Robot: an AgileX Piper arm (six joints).
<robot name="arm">
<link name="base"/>
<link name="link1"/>
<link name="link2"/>
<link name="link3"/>
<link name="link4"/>
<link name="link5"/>
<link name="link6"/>
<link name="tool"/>
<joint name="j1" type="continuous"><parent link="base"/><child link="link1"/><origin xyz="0.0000 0.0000 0.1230"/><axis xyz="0 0 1"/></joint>
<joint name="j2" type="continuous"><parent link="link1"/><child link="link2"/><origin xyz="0.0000 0.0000 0.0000" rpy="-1.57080 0.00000 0.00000"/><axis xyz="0 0 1"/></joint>
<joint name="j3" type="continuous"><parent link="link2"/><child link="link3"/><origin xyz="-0.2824 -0.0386 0.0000"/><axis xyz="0 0 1"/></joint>
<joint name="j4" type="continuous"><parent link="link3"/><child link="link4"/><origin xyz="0.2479 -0.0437 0.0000" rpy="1.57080 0.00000 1.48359"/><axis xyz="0 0 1"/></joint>
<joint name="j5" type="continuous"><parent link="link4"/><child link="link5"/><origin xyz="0.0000 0.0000 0.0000" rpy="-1.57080 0.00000 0.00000"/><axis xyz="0 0 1"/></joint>
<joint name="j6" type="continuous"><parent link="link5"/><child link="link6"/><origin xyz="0.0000 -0.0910 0.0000" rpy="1.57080 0.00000 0.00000"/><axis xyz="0 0 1"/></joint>
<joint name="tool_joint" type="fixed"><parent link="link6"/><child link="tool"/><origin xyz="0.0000 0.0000 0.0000"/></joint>
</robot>
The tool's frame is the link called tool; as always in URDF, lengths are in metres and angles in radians. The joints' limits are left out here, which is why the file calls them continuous.
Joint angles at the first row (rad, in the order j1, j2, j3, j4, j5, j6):
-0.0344, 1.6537, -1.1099, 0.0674, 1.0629, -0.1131
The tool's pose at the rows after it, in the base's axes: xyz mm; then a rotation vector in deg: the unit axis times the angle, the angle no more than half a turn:
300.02 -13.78 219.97 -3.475 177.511 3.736
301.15 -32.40 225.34 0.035 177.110 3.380
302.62 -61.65 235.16 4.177 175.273 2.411
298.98 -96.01 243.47 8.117 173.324 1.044
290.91 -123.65 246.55 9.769 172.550 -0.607
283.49 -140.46 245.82 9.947 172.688 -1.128
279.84 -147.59 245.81 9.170 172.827 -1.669
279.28 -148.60 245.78 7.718 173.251 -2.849
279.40 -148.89 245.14 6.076 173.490 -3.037
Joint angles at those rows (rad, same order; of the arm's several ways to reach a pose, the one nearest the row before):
-0.0596, 1.6538, -1.1118, 0.0514, 1.0779, -0.1222
-0.1203, 1.6537, -1.1345, 0.0494, 1.0943, -0.1416
-0.2134, 1.6537, -1.1750, 0.0473, 1.1050, -0.1855
-0.3230, 1.6537, -1.2084, 0.0473, 1.1075, -0.2483
-0.4126, 1.6537, -1.2206, 0.0414, 1.1053, -0.3158
-0.4707, 1.6560, -1.2205, 0.0416, 1.1053, -0.3721
-0.4952, 1.6560, -1.2205, 0.0383, 1.1053, -0.4043
-0.4948, 1.6560, -1.2206, 0.0226, 1.1053, -0.4147
-0.4948, 1.6580, -1.2206, 0.0202, 1.1053, -0.4328

